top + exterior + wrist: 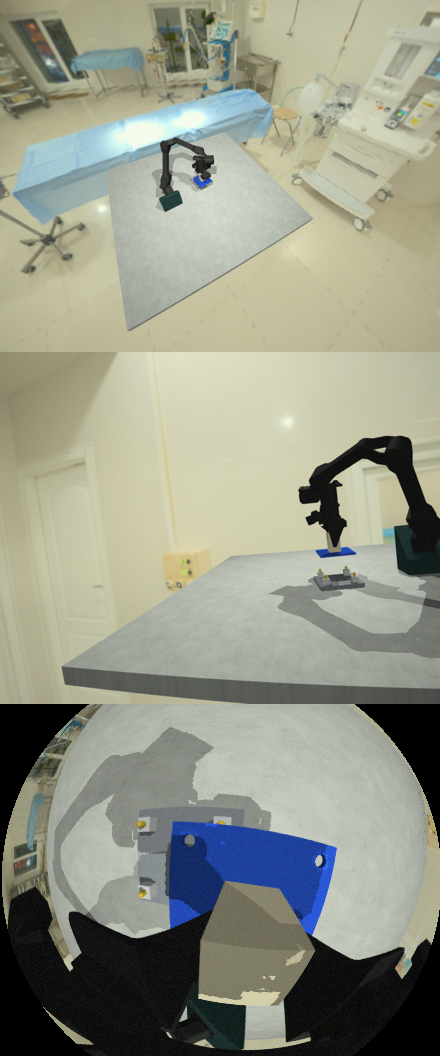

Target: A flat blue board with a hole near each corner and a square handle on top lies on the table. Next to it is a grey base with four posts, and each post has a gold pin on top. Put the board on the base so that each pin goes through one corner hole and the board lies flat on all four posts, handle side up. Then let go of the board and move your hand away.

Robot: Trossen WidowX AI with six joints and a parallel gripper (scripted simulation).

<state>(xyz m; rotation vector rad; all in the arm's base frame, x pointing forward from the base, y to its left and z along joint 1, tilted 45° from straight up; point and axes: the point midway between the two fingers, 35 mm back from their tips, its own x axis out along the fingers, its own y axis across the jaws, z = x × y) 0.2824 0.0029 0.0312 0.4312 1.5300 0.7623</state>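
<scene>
Right now the grey base is 8 cm to the left of my gripper tip and 10 cm below it. Also, from my gripper tip: blue board: right at my gripper tip.
</scene>
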